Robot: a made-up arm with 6 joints. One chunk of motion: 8 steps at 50 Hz.
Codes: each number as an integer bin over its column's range. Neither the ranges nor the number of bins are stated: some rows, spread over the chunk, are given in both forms.
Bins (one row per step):
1: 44 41 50 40 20 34
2: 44 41 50 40 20 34
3: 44 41 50 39 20 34
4: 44 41 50 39 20 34
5: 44 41 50 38 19 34
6: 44 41 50 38 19 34
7: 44 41 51 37 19 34
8: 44 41 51 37 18 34
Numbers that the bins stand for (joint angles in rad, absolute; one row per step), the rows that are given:
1: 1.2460 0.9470 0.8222 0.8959 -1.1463 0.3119
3: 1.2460 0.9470 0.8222 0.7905 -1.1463 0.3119
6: 1.2460 0.9470 0.8222 0.6851 -1.2460 0.3119
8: 1.2460 0.9470 0.8667 0.5797 -1.3457 0.3119
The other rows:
2: 1.2460 0.9470 0.8222 0.8959 -1.1463 0.3119
4: 1.2460 0.9470 0.8222 0.7905 -1.1463 0.3119
5: 1.2460 0.9470 0.8222 0.6851 -1.2460 0.3119
7: 1.2460 0.9470 0.8667 0.5797 -1.2460 0.3119

